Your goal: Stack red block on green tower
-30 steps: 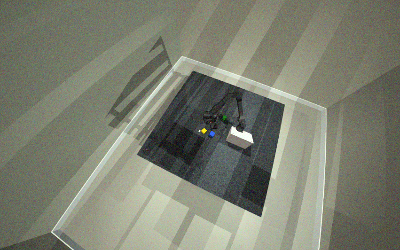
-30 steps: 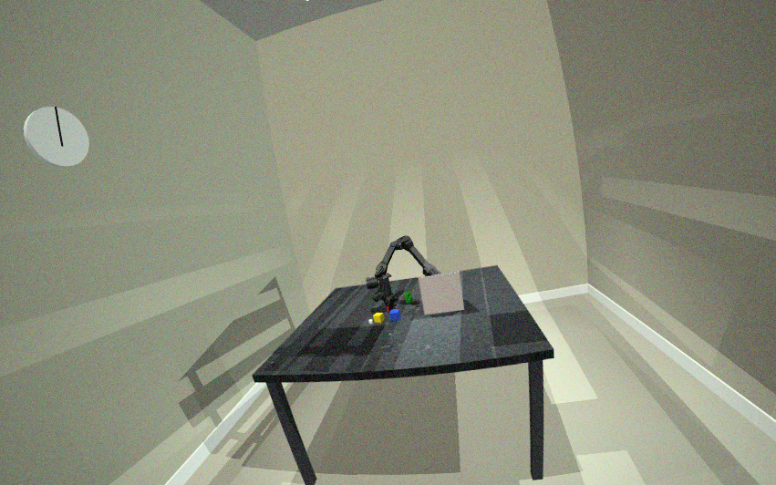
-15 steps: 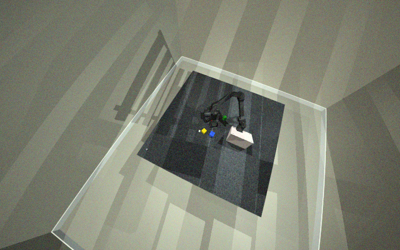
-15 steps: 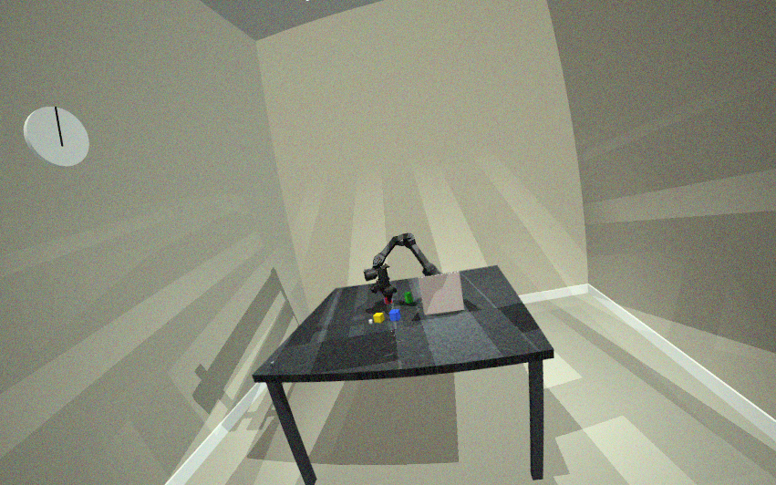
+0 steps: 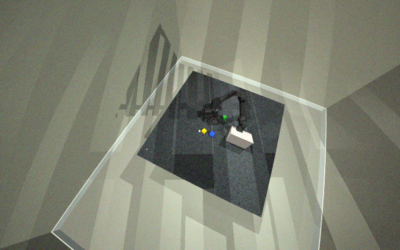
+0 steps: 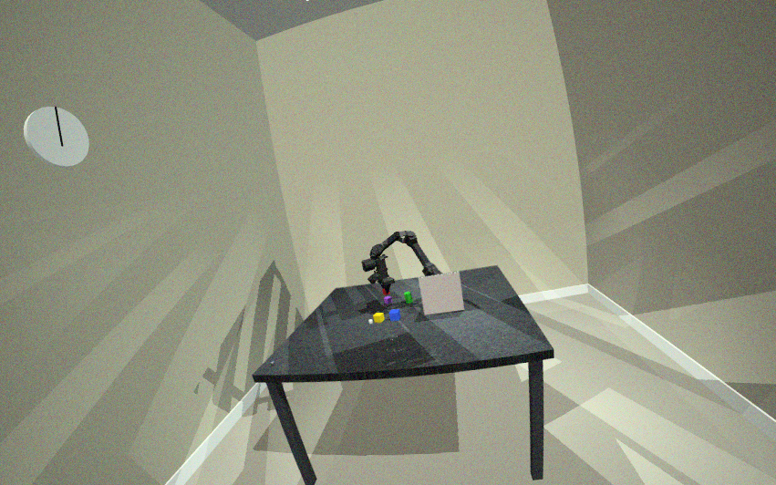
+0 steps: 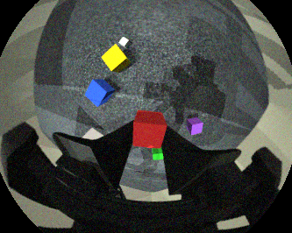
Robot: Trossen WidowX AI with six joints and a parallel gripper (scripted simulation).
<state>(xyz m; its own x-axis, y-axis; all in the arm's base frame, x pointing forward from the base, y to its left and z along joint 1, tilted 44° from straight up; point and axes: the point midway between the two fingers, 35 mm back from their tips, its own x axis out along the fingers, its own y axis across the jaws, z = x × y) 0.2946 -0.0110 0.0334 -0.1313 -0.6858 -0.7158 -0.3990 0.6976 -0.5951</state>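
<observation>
Now: the purple block 160 mm to the right of my gripper tip, 100 mm below it and 10 mm ahead of it. The rest, counted from my gripper tip: blue block 130 mm to the left, 100 mm below, 30 mm behind; then red block 10 mm above; then yellow block 120 mm to the left, 100 mm below, 60 mm ahead.
</observation>
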